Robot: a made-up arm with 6 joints.
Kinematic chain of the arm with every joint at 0, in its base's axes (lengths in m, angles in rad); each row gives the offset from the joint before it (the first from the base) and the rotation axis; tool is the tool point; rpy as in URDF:
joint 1: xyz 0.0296 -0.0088 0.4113 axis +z
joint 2: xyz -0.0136 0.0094 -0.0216 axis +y
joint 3: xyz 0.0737 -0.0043 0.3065 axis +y
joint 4: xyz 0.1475 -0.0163 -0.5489 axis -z
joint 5: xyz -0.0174 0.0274 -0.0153 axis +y
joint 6: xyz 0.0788 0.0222 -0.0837 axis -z
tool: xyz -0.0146 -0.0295 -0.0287 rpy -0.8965 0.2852 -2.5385
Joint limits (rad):
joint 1: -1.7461..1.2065
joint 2: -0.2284..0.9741
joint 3: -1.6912..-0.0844
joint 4: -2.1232..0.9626
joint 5: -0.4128..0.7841
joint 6: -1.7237..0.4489
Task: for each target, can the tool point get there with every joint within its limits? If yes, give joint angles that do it. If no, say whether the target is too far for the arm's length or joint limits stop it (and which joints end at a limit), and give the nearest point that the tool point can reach.
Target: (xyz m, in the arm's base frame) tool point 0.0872 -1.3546 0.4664
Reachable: no: too far | nearest point 0.0700 -0.9538 0.4438 | short by 0.402 m
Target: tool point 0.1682 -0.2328 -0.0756
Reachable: yes | joints -1.0544 0.4999 -0.3155 0.0689 -0.0249 0.2293
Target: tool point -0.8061 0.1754 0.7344
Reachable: no: joint limits stop it (at a limit: joint 2, joint 3, joint 4, joint 5, joint 6) | nearest point -0.1560 0.0321 0.0728 | short by 0.939 m
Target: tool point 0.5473 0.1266 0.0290
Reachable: yes | joints 0.2465 0.3839 -0.7300 -1.1779 0.4755 -0.7639
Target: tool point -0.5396 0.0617 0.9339
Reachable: no: joint limits stop it (at a limit: joint 1, joint 2, joint 3, joint 4, joint 5) | nearest point -0.1502 -0.4756 1.1501 | short by 0.698 m
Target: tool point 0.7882 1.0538 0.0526
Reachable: no: too far | nearest point 0.5627 0.7379 0.1518 | short by 0.401 m
